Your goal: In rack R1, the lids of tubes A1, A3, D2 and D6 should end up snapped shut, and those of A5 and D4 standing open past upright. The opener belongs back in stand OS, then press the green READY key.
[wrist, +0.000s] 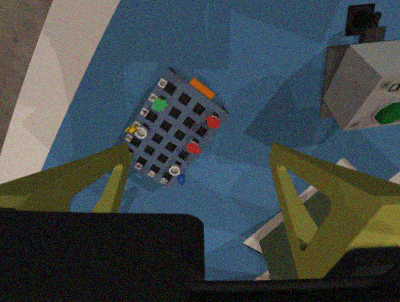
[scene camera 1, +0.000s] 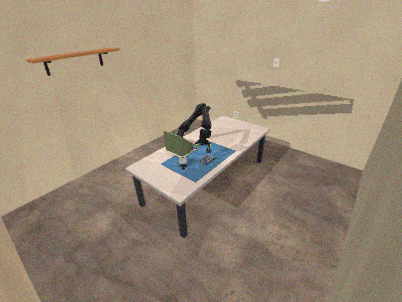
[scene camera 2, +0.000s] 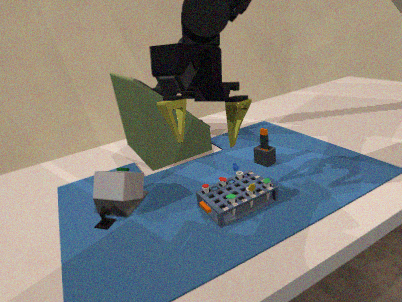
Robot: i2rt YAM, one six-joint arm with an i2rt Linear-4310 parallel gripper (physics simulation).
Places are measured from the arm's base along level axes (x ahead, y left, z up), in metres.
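Pixels of known places: gripper, fingertip midpoint: [wrist: 199, 150] [scene camera 1: 202, 151] [scene camera 2: 205, 144]; arm's base, origin of the base link: [scene camera 1: 179, 137] [scene camera 2: 161, 99].
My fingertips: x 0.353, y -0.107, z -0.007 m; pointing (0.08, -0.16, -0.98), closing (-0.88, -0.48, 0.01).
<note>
Ahead of a thing's pixels: the offset from my fingertips to its top centre. "pt": to the spot under its first point.
Rack R1 @[0.040 m left, 0.017 m ahead, 0.073 m down] [scene camera 2: 239, 215] [wrist: 178, 102] stands on the blue mat. The red lids of D6 @[0.001 m right, 0.017 m back, 0.086 m down] [scene camera 2: 205, 187] [wrist: 212, 121] and D4 @[0.038 m left, 0.013 m back, 0.089 m down] [scene camera 2: 222, 180] [wrist: 193, 148] lie flat over their tubes. The blue lid of D2 @[0.077 m left, 0.017 m back, 0.074 m down] [scene camera 2: 236, 166] [wrist: 181, 179] stands open, as does the yellow lid of A3 @[0.046 m left, 0.056 m ahead, 0.073 m down] [scene camera 2: 251, 187] [wrist: 132, 128]. The green lids of A5 @[0.011 m left, 0.042 m ahead, 0.089 m down] [scene camera 2: 231, 197] [wrist: 159, 104] and A1 @[0.088 m left, 0.053 m ahead, 0.089 m down] [scene camera 2: 266, 181] look down; whether snapped, I cannot tell. The orange-topped opener @[0.198 m left, 0.052 m back, 0.046 m down] [scene camera 2: 264, 138] stands in stand OS @[0.198 m left, 0.052 m back, 0.091 m down] [scene camera 2: 265, 156]. My gripper [scene camera 2: 206, 144] [wrist: 199, 150] is open and empty, above and behind the rack.
A grey box @[0.119 m right, 0.151 m back, 0.047 m down] [scene camera 2: 119, 186] [wrist: 352, 82] with the green READY key @[0.101 m right, 0.164 m back, 0.057 m down] [scene camera 2: 122, 169] [wrist: 390, 114] stands left of the rack in scene camera 2. A small black object @[pt 0.174 m right, 0.107 m back, 0.126 m down] [scene camera 2: 105, 222] [wrist: 361, 19] is beside it. A tall green panel [scene camera 1: 177, 145] [scene camera 2: 160, 135] stands at the mat's back edge.
</note>
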